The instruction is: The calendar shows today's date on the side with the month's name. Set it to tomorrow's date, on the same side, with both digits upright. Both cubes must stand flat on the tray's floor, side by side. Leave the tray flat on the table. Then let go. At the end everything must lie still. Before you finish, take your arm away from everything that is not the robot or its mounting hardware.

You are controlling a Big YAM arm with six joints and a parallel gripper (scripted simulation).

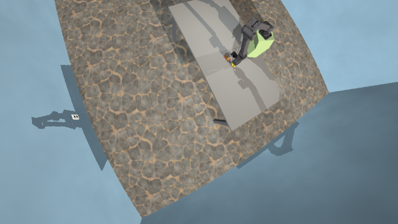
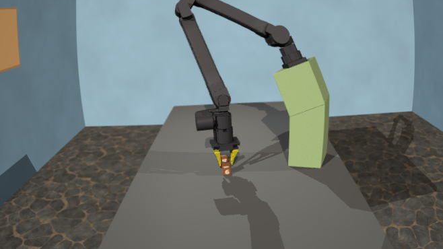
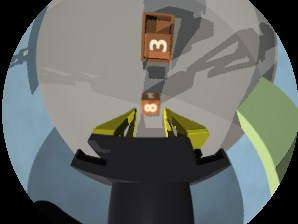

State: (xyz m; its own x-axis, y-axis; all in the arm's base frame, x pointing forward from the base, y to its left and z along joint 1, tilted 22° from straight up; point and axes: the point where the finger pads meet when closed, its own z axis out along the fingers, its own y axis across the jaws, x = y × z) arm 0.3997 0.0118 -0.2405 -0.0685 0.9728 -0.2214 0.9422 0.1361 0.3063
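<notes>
Right now the brown number cube is 3 cm below my hand. From my hand the other things lie so: calendar tray: 11 cm to the right, 4 cm below.
</notes>
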